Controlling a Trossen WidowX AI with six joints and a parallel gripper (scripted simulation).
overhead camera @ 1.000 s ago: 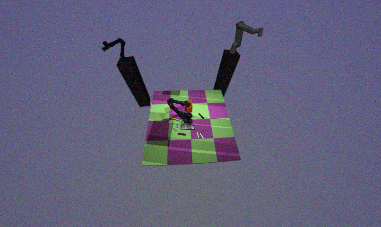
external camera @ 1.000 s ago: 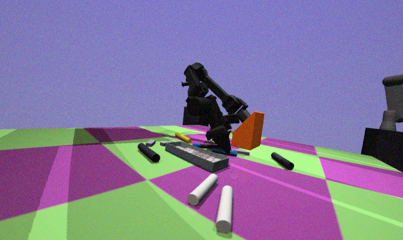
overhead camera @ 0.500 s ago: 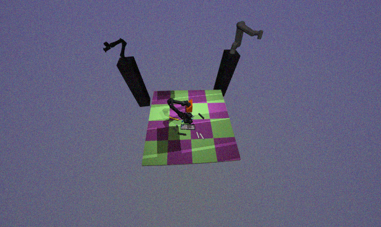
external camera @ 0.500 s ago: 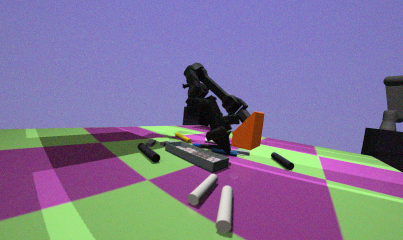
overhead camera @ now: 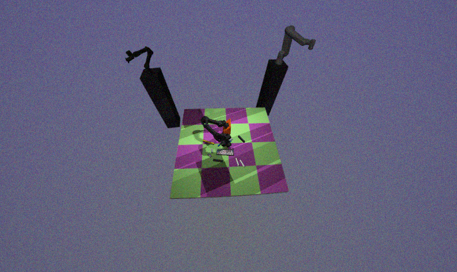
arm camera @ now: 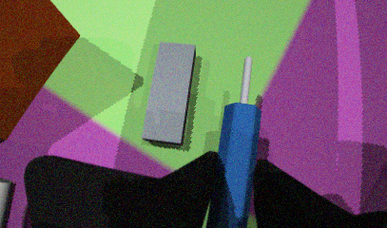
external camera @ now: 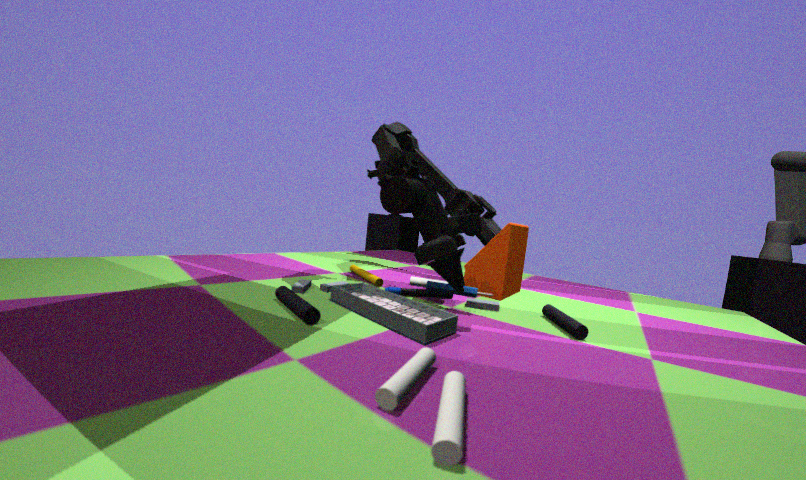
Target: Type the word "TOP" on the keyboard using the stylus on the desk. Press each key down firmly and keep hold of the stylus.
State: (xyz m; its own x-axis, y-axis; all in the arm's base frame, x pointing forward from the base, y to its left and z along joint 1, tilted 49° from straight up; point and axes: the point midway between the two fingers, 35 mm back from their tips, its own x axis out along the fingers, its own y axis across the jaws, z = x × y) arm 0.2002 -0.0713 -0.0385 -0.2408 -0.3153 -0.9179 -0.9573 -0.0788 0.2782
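Right now my gripper tip is 1 cm to the right of the blue stylus. From my gripper tip the other things lie so: dark pen: 12 cm to the right, 3 cm below; then yellow pen: 26 cm to the right, 5 cm behind, 3 cm below; then grey block: 5 cm behind, 3 cm to the left, 3 cm below.
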